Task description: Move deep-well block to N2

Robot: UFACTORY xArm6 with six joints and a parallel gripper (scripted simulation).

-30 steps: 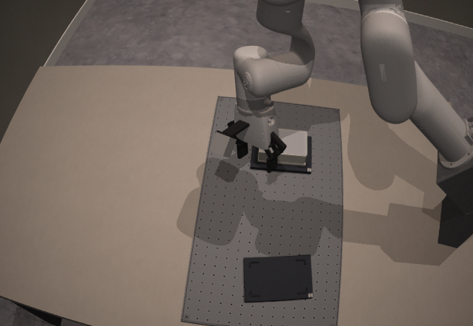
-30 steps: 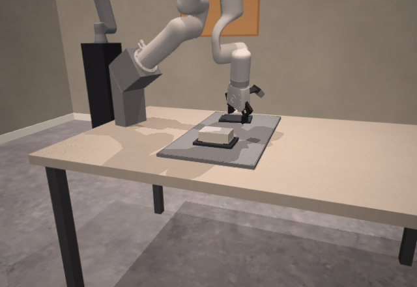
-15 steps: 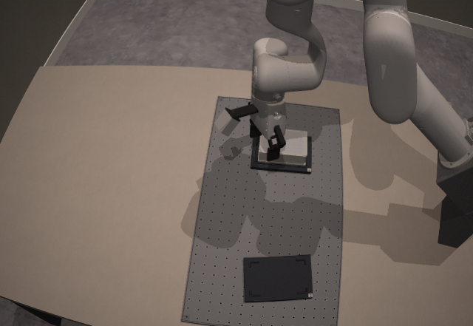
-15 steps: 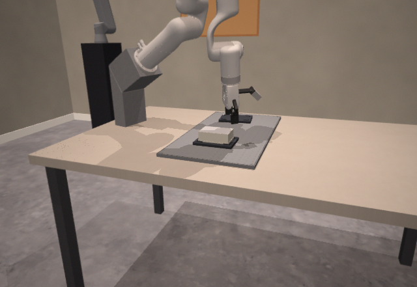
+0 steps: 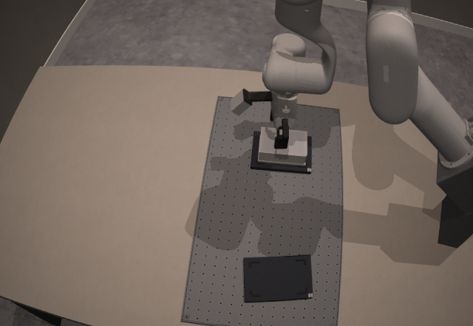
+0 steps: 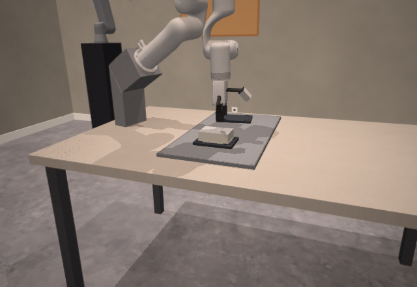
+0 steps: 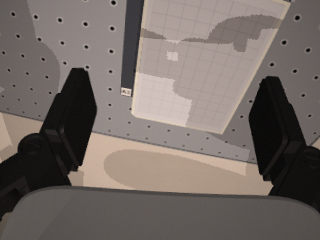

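Right now my hand is 2 cm past the 96-well deep-well block, 2 cm to the left of it and 8 cm above it. From my hand the other things lie so: plate nest N2 (6 cm behind, 35 cm to the left, 11 cm below); plate nest N1 (2 cm behind, 2 cm to the right, 11 cm below); white corner mark (14 cm behind, 39 cm to the left, 10 cm below).
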